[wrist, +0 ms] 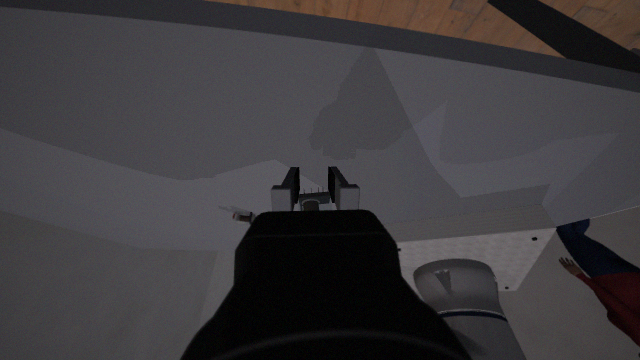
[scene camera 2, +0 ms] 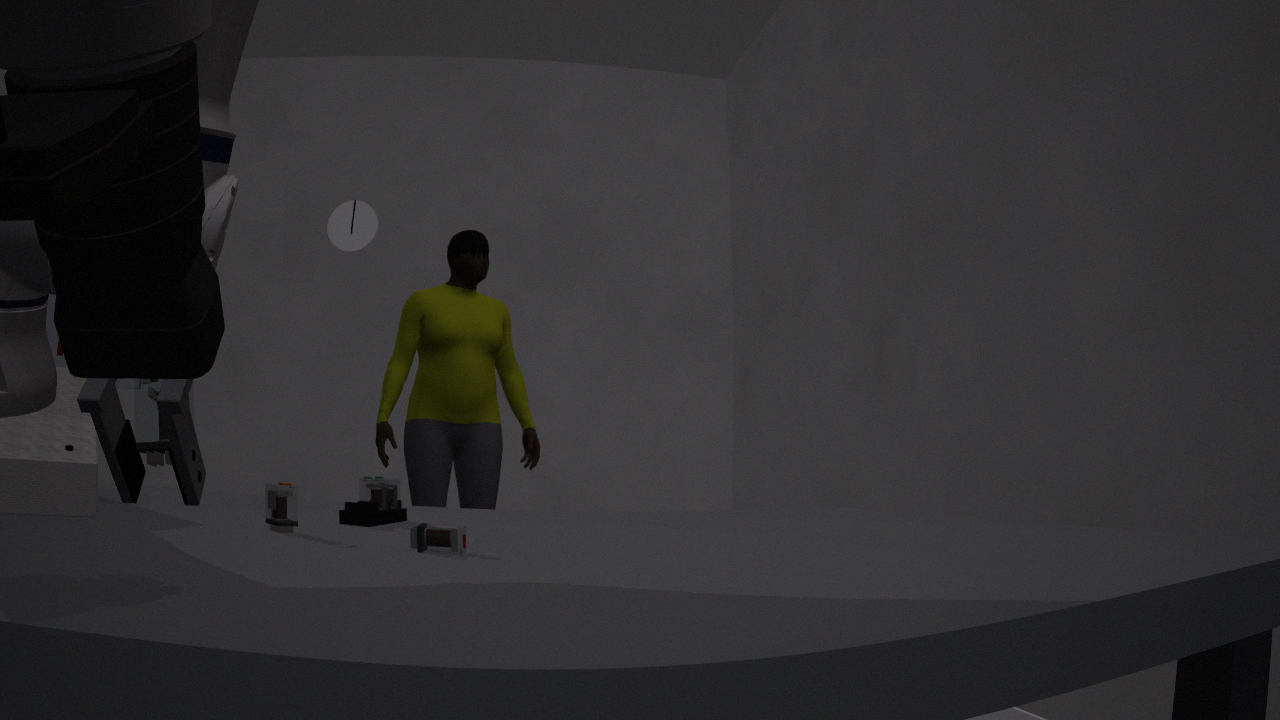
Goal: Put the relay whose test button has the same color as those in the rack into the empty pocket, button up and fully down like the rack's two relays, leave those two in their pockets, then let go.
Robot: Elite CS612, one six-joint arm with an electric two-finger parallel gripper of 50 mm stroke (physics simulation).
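Frame: origin at the arm's base, x ahead, y left, z up, level; centimetres.
Seen in the pictures: gripper, fingertip midpoint: (wrist: 313,178) (scene camera 2: 164,488); arm's base at its link origin: (wrist: 449,274).
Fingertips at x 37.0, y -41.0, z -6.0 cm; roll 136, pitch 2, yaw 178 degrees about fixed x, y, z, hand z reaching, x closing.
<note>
Pixels of each thing's middle, then the offset from my fingertips to it. Level surfaces: height alone.
- clear-cased relay at the middle of its body: (scene camera 2: 165,420) (wrist: 315,213) dz +3.3, dx -0.2, dy +0.5 cm
- black rack at the middle of its body: (scene camera 2: 374,511) dz -4.0, dx +10.1, dy +46.9 cm
- table with two upright relays, body centre: (scene camera 2: 374,497) dz -2.5, dx +10.1, dy +46.9 cm
- relay with an orange button, body centre: (scene camera 2: 281,507) dz -3.0, dx +1.6, dy +31.8 cm
- relay with a red button, body centre: (scene camera 2: 438,538) (wrist: 244,218) dz -4.1, dx +15.7, dy +23.7 cm
- grey table at its surface level: dz -5.2 cm
My gripper (scene camera 2: 165,497) (wrist: 313,178) is open, high above the table. A clear-cased relay (scene camera 2: 153,445) (wrist: 314,198) is between the parted fingers, pins down, with what looks like green at its top in the scene view; the fingers partly hide it. The black rack (scene camera 2: 358,517) stands farther back on the table with two upright relays (scene camera 2: 380,494) with green buttons; its empty pocket cannot be made out. A relay with an orange button (scene camera 2: 281,506) stands upright left of the rack. A relay with a red button (scene camera 2: 439,538) (wrist: 243,216) lies on its side in front of the rack.
The grey table (scene camera 2: 626,635) (wrist: 150,100) has its edge along the bottom of the scene view. A pale block (scene camera 2: 44,486) (wrist: 480,250) is at the left in the scene view. A person in a yellow top (scene camera 2: 459,358) stands behind the table.
</note>
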